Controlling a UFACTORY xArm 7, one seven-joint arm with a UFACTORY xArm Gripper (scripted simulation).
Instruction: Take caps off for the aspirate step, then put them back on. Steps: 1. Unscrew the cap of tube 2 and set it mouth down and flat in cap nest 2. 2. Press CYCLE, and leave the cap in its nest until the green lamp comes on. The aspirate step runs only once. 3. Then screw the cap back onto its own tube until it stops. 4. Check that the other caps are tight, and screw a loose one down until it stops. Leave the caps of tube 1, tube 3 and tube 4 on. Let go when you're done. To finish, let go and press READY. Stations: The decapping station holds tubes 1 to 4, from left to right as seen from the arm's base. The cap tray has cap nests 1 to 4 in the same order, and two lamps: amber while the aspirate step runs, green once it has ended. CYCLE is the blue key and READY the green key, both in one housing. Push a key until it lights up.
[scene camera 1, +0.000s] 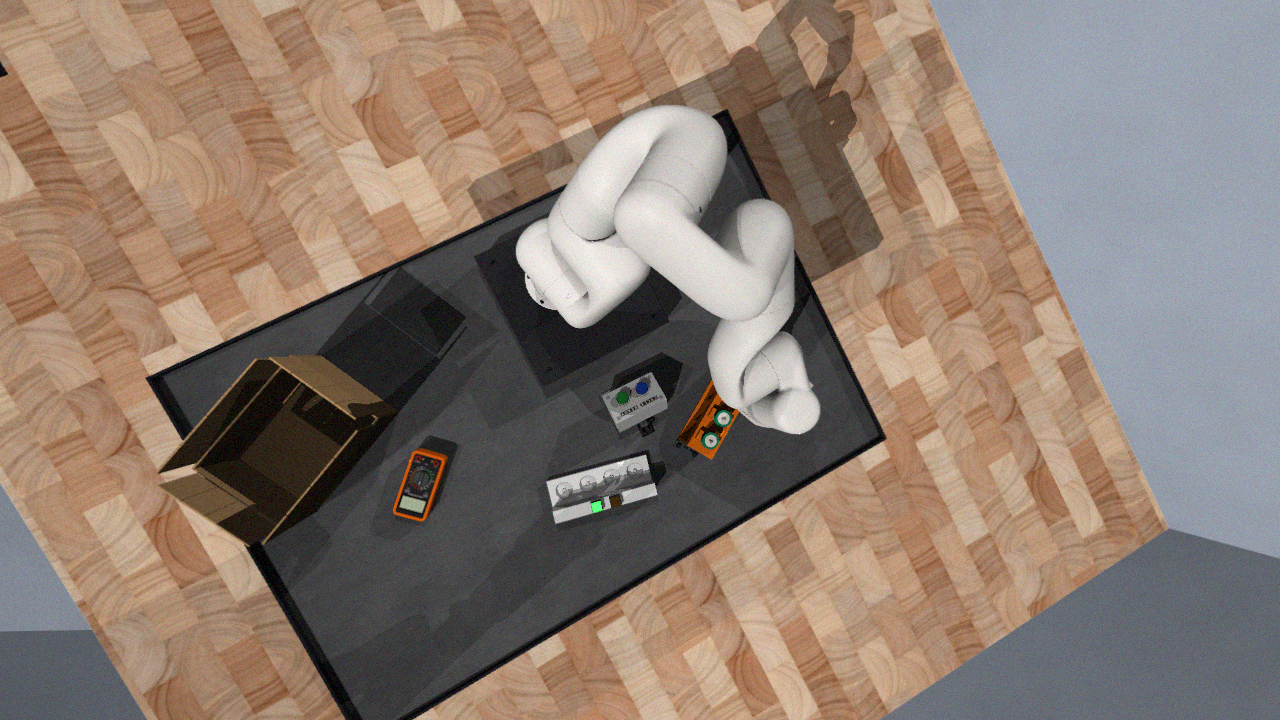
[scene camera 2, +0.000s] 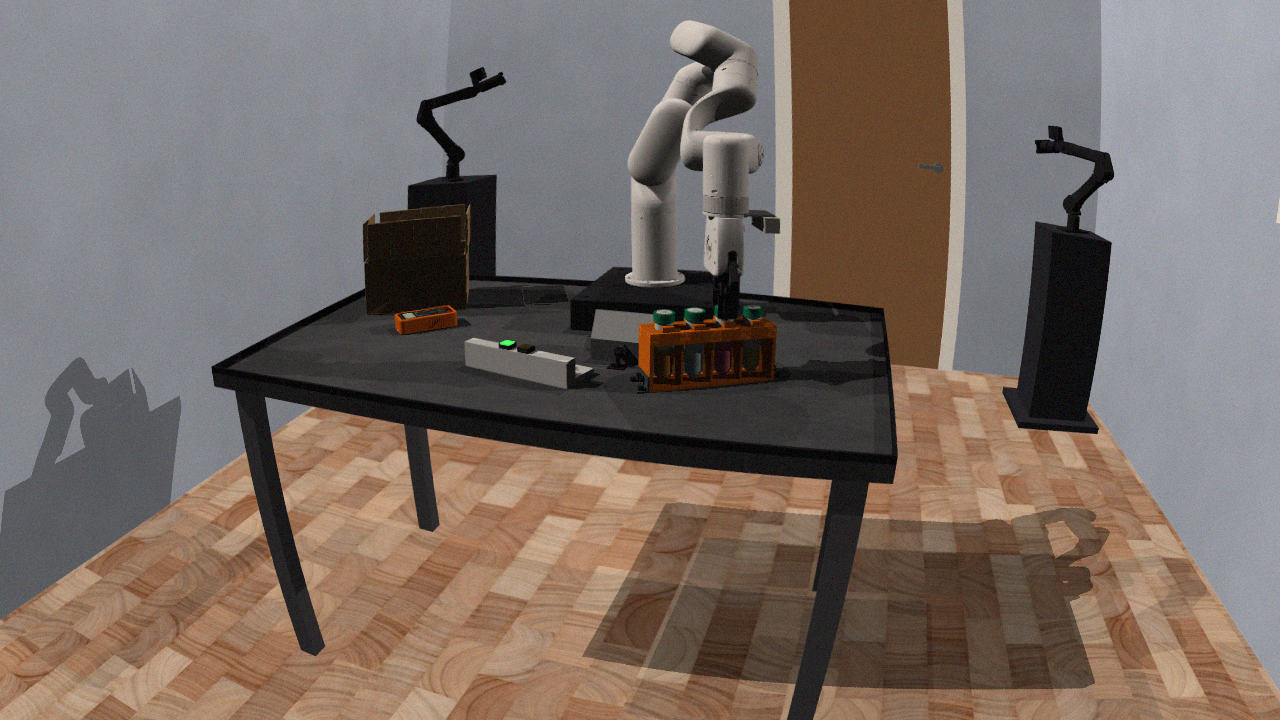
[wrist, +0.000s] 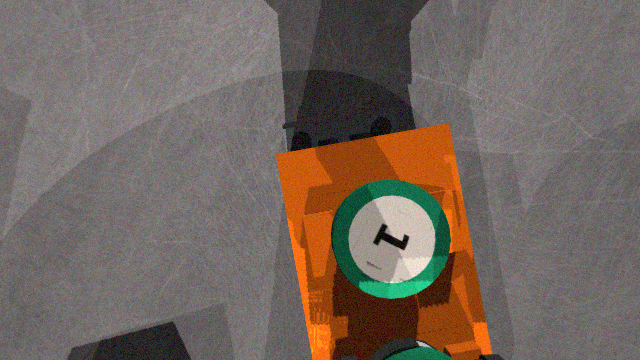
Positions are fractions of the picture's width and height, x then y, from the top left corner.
Labels:
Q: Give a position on a key housing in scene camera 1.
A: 0.50, 0.57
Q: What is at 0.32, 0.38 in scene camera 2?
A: A cardboard box.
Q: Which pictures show the cardboard box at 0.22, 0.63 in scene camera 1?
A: Scene camera 1 and scene camera 2 only.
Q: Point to a key housing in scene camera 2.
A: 0.48, 0.47

